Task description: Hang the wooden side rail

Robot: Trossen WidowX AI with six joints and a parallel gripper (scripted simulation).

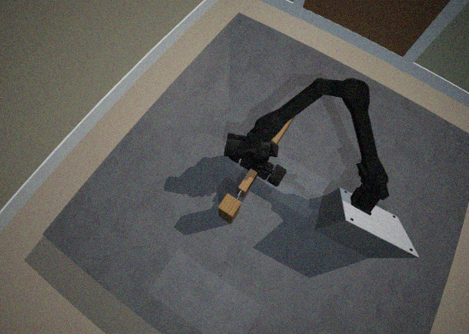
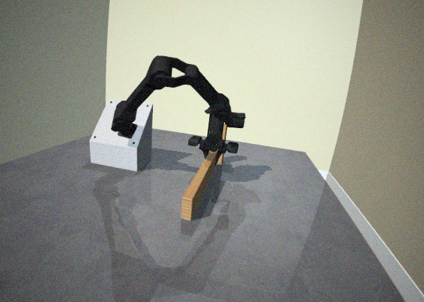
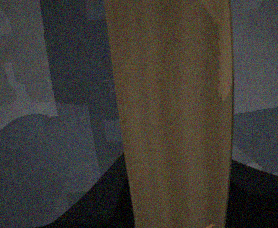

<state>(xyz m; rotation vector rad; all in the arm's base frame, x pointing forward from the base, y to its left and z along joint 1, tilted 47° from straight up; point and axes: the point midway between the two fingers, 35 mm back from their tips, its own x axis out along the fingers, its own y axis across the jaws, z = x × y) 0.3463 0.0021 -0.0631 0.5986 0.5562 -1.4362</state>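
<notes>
Now: the wooden headboard post 17 cm to the left of my gripper tip and 4 cm above it.
</notes>
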